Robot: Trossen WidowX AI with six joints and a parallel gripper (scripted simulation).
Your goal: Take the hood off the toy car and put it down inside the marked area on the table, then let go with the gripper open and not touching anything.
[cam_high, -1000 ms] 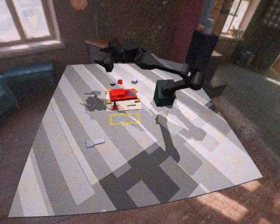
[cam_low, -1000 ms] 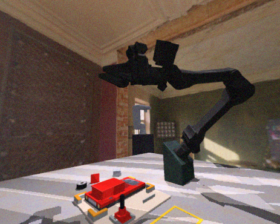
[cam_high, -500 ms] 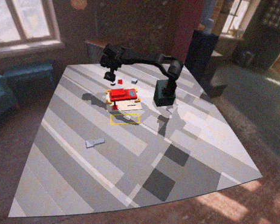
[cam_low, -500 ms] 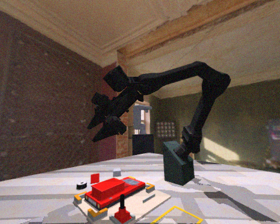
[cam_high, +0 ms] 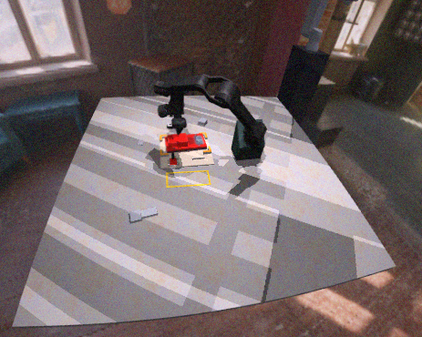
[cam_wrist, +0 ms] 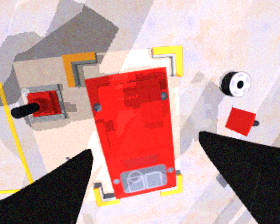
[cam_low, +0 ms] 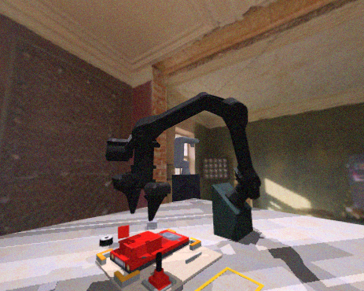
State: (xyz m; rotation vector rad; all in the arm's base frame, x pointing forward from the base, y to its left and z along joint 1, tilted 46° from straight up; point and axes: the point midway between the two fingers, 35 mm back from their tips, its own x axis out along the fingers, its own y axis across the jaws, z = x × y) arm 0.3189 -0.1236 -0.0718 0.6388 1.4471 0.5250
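Right now the hood is 60 mm below my gripper tip. The rest, counted from my gripper tip: black wheel 10 mm ahead, 170 mm to the right, 100 mm below.
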